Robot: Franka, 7 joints.
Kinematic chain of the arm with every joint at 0, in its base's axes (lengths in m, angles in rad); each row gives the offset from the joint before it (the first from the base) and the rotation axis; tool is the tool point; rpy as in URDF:
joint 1: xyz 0 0 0.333 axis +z
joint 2: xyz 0 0 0 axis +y
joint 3: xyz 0 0 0.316 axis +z
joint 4: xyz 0.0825 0 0 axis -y
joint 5: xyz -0.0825 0 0.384 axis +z
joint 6: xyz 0 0 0 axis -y
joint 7: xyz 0.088 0 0 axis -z
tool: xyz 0 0 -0.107 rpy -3.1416 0 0
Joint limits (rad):
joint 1: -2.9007..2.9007
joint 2: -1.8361..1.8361
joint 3: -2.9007..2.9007
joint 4: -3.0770..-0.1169
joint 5: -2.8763..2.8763
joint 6: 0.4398..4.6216
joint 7: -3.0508..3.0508
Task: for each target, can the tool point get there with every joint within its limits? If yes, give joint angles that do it. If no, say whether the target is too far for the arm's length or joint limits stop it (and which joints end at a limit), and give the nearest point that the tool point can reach.
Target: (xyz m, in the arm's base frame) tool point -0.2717 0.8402 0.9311
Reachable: no: too far | nearest point -0.2185 0.6758 0.8141 | short by 0.209 m
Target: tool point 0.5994 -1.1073 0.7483
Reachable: no: too far | nearest point 0.3878 -0.7165 0.6017 | short by 0.468 m
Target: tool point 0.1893 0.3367 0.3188
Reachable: yes | joints -0.7384 0.7666 1.9172 -2.5483 2.2127 3.2372 -2.0141
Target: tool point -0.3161 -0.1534 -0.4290
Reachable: no: joint limits stop it (at a limit: joint 2) | nearest point -0.3088 -0.1499 -0.3574 | short by 0.072 m
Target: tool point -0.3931 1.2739 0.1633
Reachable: no: too far | nearest point -0.2509 0.8132 0.2247 | short by 0.486 m
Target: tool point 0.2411 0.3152 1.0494
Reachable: yes | joints -0.1862 0.6990 2.3757 -1.0398 1.0898 2.7057 -1.8260
